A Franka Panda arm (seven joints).
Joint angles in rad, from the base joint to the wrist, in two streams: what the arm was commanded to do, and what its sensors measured. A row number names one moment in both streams.
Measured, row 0:
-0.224 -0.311 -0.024 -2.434 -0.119 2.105 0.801
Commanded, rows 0 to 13:
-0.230 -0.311 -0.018 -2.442 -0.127 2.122 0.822
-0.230 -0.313 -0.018 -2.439 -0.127 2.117 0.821
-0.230 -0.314 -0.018 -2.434 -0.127 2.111 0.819
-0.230 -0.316 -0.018 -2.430 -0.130 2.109 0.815
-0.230 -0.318 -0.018 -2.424 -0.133 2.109 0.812
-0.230 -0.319 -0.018 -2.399 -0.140 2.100 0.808
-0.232 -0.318 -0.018 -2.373 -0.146 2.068 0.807
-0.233 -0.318 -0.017 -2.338 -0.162 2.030 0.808
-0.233 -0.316 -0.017 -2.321 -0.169 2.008 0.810
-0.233 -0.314 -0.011 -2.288 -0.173 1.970 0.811
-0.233 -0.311 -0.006 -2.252 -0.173 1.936 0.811
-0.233 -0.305 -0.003 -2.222 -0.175 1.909 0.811
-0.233 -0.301 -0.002 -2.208 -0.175 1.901 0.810
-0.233 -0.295 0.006 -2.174 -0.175 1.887 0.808
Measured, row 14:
-0.225 -0.316 -0.020 -2.277 -0.154 1.962 0.801
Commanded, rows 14 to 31:
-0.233 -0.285 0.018 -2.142 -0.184 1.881 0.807
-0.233 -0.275 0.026 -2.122 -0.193 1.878 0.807
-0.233 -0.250 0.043 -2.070 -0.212 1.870 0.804
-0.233 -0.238 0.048 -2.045 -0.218 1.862 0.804
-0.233 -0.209 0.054 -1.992 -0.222 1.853 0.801
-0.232 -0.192 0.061 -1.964 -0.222 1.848 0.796
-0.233 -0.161 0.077 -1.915 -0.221 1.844 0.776
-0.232 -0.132 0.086 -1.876 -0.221 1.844 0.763
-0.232 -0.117 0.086 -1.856 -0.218 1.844 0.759
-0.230 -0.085 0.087 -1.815 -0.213 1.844 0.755
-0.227 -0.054 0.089 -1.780 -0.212 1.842 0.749
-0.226 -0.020 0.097 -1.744 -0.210 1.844 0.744
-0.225 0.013 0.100 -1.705 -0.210 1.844 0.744
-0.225 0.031 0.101 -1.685 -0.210 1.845 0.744
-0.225 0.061 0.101 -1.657 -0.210 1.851 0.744
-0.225 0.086 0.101 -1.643 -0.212 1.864 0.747
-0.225 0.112 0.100 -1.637 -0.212 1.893 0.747
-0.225 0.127 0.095 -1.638 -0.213 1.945 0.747
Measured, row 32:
-0.221 0.044 0.091 -1.706 -0.201 1.890 0.762
